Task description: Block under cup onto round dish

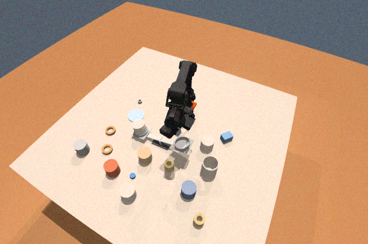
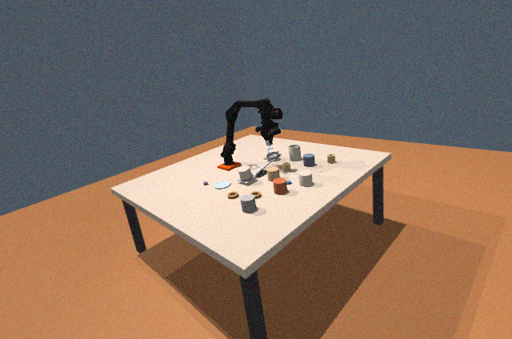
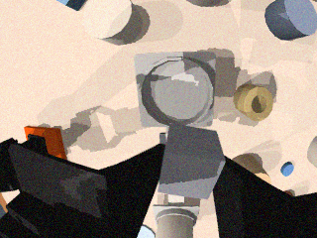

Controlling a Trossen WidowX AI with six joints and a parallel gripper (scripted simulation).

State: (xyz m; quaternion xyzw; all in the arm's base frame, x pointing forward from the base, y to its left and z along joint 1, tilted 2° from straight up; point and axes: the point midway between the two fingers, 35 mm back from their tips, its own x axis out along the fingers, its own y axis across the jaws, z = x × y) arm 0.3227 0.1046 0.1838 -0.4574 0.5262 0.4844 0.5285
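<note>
Now: gripper tip 90 mm past the round light blue dish, 340 mm to the left of it and 170 mm above it. The rest, counted from my gripper tip: balance: 100 mm to the right, 130 mm below; then tan cup: 120 mm ahead, 100 mm to the right, 130 mm below; then grey block: right at my gripper tip.
</note>
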